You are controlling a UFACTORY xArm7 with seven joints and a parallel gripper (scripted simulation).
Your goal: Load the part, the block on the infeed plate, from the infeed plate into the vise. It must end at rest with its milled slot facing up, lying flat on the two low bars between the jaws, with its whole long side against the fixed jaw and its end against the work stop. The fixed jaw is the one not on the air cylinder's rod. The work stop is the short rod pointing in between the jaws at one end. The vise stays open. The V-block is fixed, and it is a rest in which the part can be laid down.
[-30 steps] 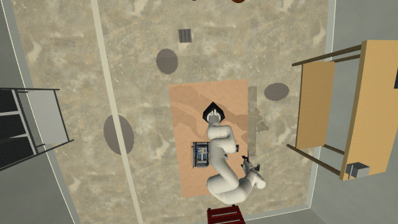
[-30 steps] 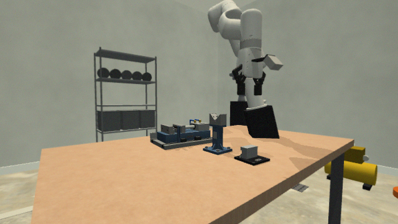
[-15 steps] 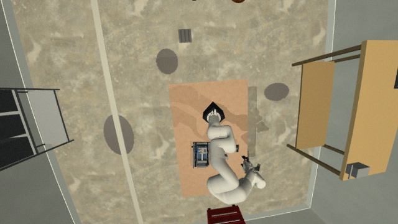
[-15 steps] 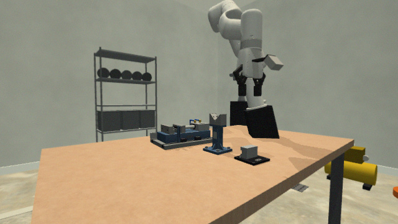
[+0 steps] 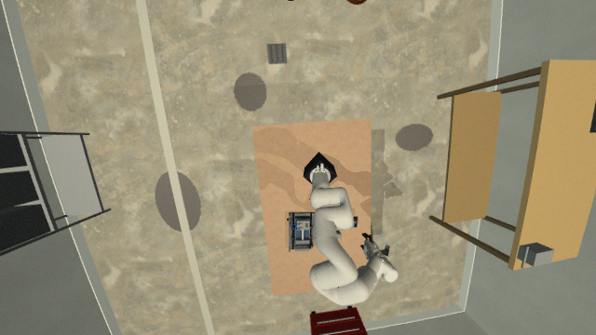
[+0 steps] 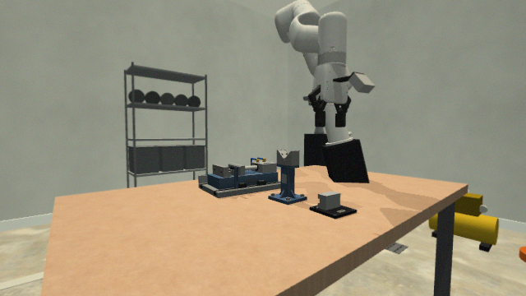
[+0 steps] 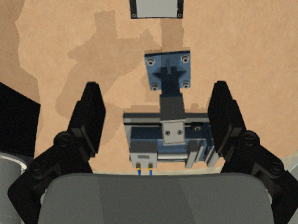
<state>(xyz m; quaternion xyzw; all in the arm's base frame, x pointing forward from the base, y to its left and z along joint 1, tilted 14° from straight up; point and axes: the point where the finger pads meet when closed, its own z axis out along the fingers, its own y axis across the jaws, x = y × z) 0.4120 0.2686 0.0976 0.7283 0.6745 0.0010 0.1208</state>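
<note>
Now: hand 220 mm above the grey block. From my hand the other things lie so: black infeed plate: 20 mm to the left, 240 mm below; work stop: 100 mm ahead, 340 mm to the right, 160 mm below; grey V-block: 10 mm ahead, 130 mm to the right, 110 mm below.
</note>
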